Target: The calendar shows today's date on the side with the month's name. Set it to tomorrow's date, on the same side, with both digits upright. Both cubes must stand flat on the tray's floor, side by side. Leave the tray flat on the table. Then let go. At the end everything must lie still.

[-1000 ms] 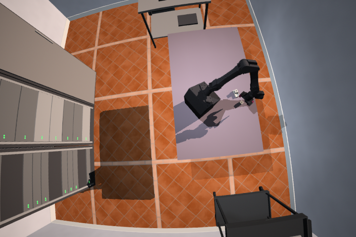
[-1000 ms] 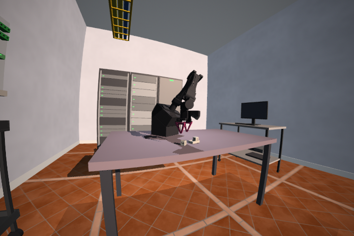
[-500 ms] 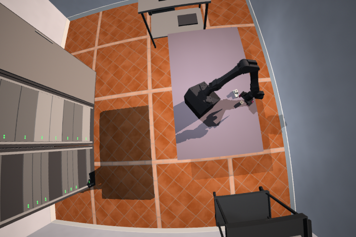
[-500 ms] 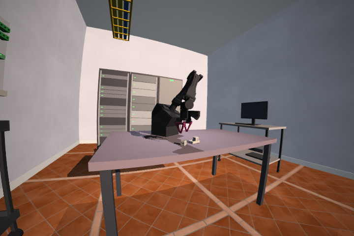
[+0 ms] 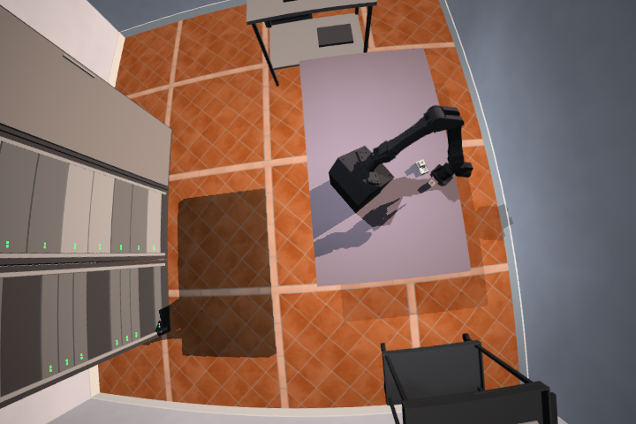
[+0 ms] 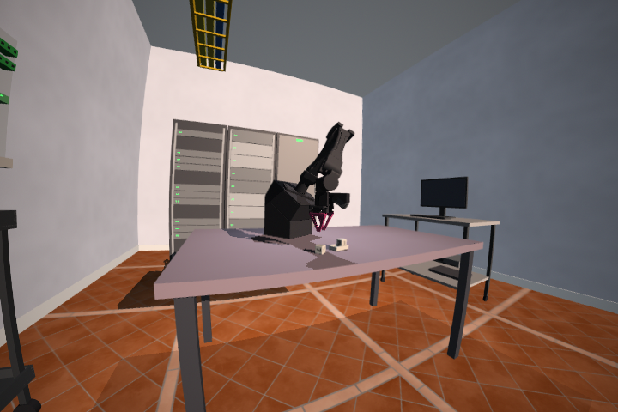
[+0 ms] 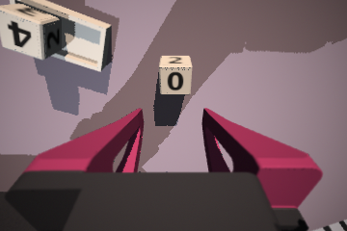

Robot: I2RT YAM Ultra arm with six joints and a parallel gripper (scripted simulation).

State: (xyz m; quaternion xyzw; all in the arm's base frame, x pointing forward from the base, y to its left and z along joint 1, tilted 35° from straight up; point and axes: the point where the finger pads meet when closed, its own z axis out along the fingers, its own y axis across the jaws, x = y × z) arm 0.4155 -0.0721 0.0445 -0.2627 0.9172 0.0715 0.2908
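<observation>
My hand is 80 mm above the cream digit cube. The rest, counted from my hand: cream tray (30 mm behind, 110 mm to the left, 90 mm below).
</observation>
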